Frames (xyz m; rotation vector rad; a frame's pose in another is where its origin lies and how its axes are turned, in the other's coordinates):
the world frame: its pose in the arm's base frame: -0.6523 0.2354 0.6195 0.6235 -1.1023 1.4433
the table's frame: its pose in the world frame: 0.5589 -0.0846 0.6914 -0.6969 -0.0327 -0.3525
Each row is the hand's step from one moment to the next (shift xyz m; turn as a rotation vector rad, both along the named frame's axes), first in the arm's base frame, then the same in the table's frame.
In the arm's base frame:
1: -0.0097 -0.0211 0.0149 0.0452 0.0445 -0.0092
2: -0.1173 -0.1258 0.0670 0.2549 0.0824 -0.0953
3: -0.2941 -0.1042 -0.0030 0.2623 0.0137 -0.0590
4: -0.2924 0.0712 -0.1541 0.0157 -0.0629 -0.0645
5: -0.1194 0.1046 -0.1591 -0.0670 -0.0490 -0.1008
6: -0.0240 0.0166 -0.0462 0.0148 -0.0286 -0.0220
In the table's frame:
1: 0.0079 -0.0128 0.0231 0.0065 0.0082 -0.0632
2: 0.0219 -0.0364 0.1796 -0.0506 -0.0767 -0.2691
3: -0.0526 0.1005 0.2907 -0.0336 -0.1404 -0.2272
4: -0.1504 0.2603 0.1547 -0.0777 -0.0473 0.0096
5: -0.1335 0.1808 -0.0017 -0.1149 0.0203 0.0586
6: -0.0417 0.0353 -0.0010 -0.0277 -0.0274 0.0000

